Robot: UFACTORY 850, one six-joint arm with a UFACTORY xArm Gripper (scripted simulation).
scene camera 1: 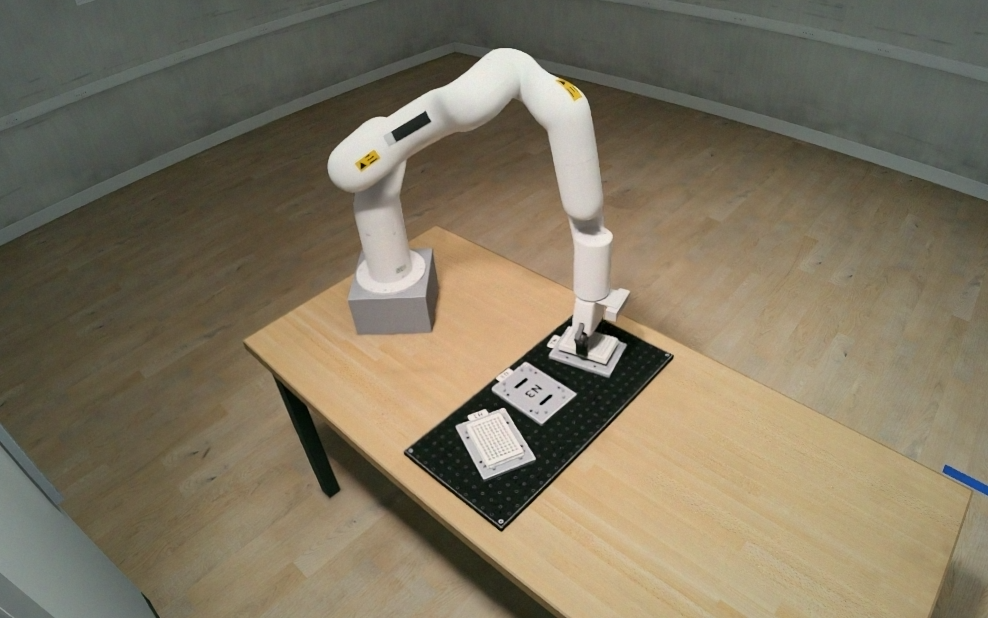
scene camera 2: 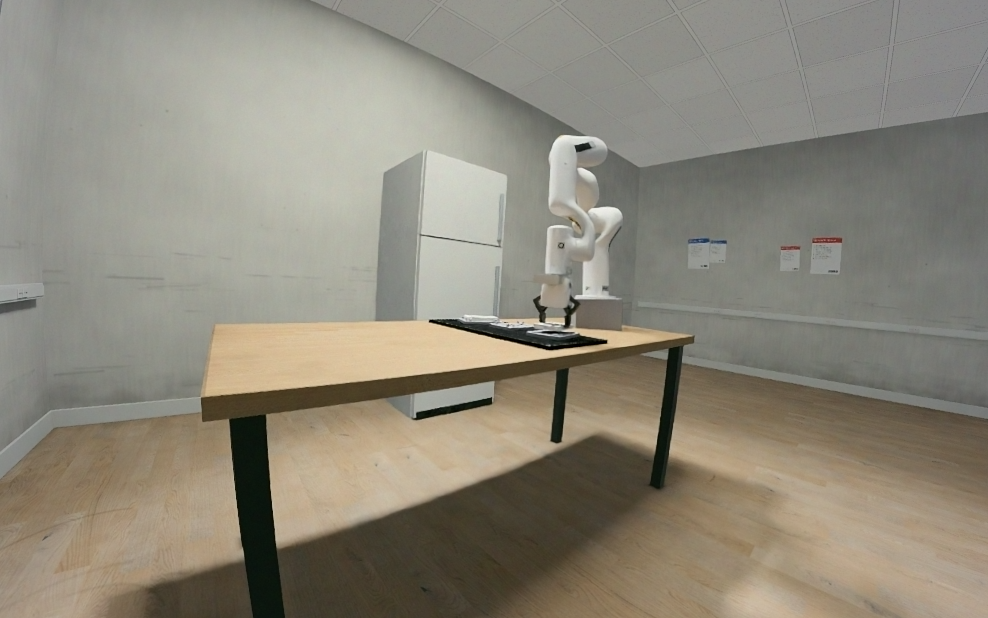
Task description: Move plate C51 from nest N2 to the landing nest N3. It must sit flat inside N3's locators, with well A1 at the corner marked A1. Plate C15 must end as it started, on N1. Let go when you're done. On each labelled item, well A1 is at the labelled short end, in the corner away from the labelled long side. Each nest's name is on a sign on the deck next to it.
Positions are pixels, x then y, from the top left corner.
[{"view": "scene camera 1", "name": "white well plate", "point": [486, 430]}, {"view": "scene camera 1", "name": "white well plate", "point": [600, 348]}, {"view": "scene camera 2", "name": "my gripper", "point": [554, 326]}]
